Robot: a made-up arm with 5 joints.
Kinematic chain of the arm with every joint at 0, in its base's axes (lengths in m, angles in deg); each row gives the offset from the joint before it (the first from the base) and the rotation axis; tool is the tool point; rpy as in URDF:
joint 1: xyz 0 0 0.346 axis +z
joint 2: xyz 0 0 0 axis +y
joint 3: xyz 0.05 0 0.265 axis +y
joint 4: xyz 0.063 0 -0.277 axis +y
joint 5: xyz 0.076 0 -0.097 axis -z
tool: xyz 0 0 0 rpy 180 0 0
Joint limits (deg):
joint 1: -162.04..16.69
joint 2: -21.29..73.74
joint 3: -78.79..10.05
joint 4: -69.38..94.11
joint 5: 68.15..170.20
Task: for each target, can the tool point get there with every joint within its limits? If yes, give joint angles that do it. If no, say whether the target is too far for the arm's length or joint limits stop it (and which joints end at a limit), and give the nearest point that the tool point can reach.
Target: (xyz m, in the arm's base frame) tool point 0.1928 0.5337 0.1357
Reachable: no: joint limits stop it (at a limit: joint 1) | nearest point 0.3237 0.0971 0.1357 | short by 0.456 m
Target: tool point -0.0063 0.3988 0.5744
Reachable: no: joint limits stop it (at a limit: joint 2, joint 3) | nearest point -0.0016 0.0992 0.3529 | short by 0.373 m
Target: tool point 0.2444 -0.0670 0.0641
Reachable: yes | joints -15.32 63.87 -31.56 -40.02 119.69
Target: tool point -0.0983 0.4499 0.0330
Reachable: no: joint limits stop it (at a limit: joint 2) | nearest point -0.0215 0.0986 0.2004 | short by 0.397 m
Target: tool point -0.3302 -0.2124 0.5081
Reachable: yes | joints -147.25 -8.05 -44.23 -5.41 147.30
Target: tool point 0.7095 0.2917 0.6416
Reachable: no: too far | nearest point 0.4953 0.1485 0.5462 | short by 0.275 m
